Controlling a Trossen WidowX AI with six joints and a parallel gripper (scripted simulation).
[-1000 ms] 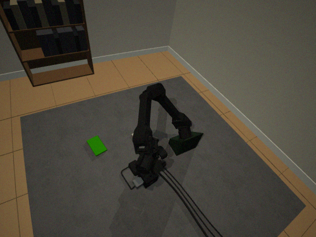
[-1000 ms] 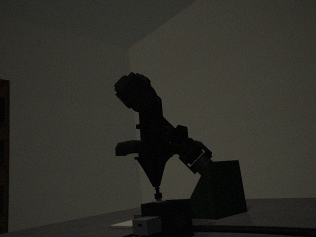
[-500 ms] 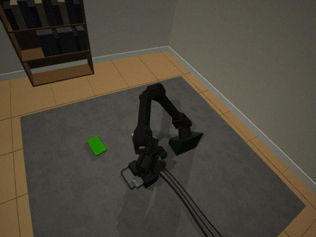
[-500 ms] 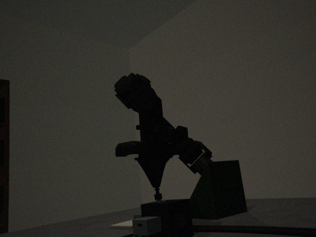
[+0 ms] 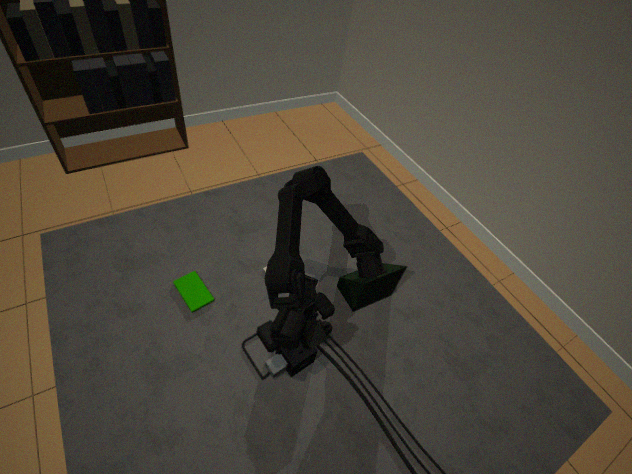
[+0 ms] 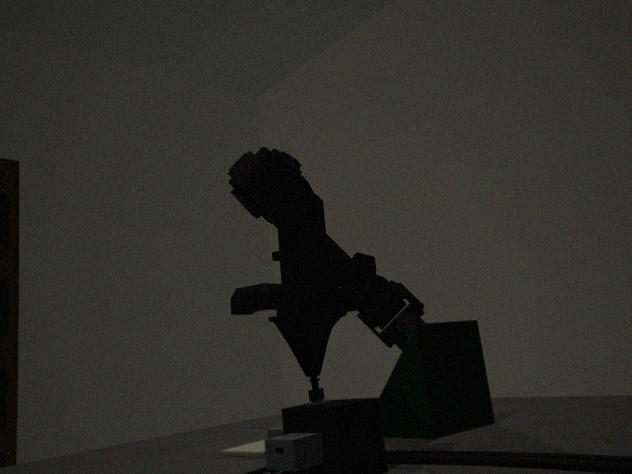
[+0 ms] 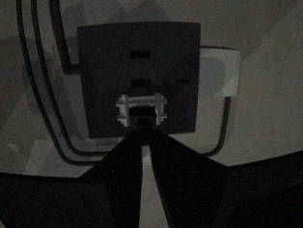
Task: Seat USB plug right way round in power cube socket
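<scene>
Right now my gripper tip is 20 mm above the dark USB plug. Round my gripper tip: green flat block (290 mm to the right, 180 mm ahead, 100 mm below); then white flat tile (250 mm to the right, 100 mm below, 90 mm behind).
</scene>
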